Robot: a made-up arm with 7 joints. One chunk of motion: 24 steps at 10 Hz.
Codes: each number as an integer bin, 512 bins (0 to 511) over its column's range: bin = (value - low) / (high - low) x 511, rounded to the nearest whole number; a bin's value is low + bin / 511 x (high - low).
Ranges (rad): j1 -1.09..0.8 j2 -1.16..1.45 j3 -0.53..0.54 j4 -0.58..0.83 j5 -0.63..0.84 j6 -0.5..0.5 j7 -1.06..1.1
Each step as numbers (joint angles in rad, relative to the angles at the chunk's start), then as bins.
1 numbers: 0.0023 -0.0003 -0.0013 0.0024 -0.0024 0.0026 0.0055
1 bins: 295 227 252 211 218 257 252
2 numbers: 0.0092 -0.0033 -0.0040 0.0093 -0.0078 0.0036 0.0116
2 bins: 297 226 251 214 216 257 254
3 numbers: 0.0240 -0.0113 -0.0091 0.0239 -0.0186 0.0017 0.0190
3 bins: 301 225 249 219 213 256 255
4 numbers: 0.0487 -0.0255 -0.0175 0.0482 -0.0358 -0.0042 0.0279
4 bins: 308 222 245 228 207 253 257
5 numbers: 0.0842 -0.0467 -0.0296 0.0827 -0.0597 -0.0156 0.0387
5 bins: 317 218 239 240 198 248 260
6 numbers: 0.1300 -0.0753 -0.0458 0.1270 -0.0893 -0.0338 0.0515
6 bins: 330 212 231 256 188 238 263
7 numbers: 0.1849 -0.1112 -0.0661 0.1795 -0.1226 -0.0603 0.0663
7 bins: 345 205 222 275 176 225 266
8 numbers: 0.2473 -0.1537 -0.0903 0.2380 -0.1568 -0.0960 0.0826
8 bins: 362 197 210 296 164 206 270
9 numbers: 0.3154 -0.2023 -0.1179 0.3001 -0.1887 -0.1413 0.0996
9 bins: 380 188 197 319 153 183 274
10 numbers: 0.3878 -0.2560 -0.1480 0.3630 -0.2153 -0.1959 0.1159
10 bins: 400 177 182 342 144 155 278
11 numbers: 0.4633 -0.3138 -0.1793 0.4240 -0.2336 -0.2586 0.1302
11 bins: 420 166 167 364 138 123 282
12 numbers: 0.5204 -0.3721 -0.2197 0.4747 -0.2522 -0.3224 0.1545
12 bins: 435 154 148 382 131 91 287
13 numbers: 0.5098 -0.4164 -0.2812 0.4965 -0.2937 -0.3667 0.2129
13 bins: 433 146 119 390 117 68 301
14 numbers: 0.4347 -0.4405 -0.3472 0.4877 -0.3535 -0.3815 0.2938
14 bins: 412 141 87 387 96 61 320
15 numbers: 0.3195 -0.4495 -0.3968 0.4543 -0.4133 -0.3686 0.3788
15 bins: 381 139 64 375 75 67 340
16 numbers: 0.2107 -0.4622 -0.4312 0.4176 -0.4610 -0.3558 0.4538
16 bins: 352 137 47 362 59 74 358
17 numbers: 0.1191 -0.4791 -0.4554 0.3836 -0.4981 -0.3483 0.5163
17 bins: 327 133 36 349 46 78 373
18 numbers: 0.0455 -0.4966 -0.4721 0.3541 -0.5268 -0.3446 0.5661
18 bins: 307 130 28 339 36 79 385
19 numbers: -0.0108 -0.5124 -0.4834 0.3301 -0.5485 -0.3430 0.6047
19 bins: 292 127 22 330 28 80 394
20 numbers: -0.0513 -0.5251 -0.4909 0.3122 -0.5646 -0.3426 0.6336
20 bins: 281 124 19 323 23 80 401
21 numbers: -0.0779 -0.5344 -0.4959 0.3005 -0.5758 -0.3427 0.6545
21 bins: 274 122 16 319 19 80 406
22 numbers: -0.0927 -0.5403 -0.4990 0.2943 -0.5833 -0.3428 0.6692
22 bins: 270 121 15 317 16 80 409
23 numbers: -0.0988 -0.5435 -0.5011 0.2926 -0.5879 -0.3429 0.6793
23 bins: 268 121 14 316 15 80 411
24 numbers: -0.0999 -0.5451 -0.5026 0.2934 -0.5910 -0.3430 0.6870
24 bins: 268 120 13 317 14 80 413
